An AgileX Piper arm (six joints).
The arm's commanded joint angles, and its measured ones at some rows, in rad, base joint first. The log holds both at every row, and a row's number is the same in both.
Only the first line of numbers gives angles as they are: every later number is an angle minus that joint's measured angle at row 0.
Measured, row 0:
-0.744, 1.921, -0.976, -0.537, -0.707, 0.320
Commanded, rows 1 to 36:
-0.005, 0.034, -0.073, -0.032, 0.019, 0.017
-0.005, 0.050, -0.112, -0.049, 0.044, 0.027
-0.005, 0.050, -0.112, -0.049, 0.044, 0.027
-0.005, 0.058, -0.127, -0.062, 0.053, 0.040
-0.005, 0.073, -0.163, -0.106, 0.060, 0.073
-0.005, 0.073, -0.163, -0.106, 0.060, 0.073
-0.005, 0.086, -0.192, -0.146, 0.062, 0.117
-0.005, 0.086, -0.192, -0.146, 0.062, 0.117
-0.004, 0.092, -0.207, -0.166, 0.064, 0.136
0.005, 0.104, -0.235, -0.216, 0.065, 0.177
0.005, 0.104, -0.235, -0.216, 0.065, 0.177
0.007, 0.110, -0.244, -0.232, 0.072, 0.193
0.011, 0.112, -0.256, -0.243, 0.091, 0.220
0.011, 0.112, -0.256, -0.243, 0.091, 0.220
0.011, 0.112, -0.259, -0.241, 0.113, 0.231
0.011, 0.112, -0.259, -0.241, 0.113, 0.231
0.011, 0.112, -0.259, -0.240, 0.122, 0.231
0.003, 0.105, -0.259, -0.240, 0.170, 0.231
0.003, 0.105, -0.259, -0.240, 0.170, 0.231
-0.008, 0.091, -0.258, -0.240, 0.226, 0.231
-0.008, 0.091, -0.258, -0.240, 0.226, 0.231
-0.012, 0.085, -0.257, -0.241, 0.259, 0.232
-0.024, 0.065, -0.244, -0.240, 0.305, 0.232
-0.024, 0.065, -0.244, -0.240, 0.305, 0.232
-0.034, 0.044, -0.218, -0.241, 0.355, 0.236
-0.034, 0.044, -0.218, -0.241, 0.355, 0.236
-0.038, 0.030, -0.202, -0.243, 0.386, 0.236
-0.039, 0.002, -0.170, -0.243, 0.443, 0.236
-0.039, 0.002, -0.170, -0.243, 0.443, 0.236
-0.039, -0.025, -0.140, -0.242, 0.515, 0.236
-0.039, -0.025, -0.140, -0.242, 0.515, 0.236
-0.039, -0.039, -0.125, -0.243, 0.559, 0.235
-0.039, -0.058, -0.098, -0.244, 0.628, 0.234
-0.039, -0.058, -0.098, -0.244, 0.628, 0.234
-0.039, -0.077, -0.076, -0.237, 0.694, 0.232
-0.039, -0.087, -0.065, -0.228, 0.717, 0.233
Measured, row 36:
-0.031, -0.054, -0.091, -0.238, 0.638, 0.234
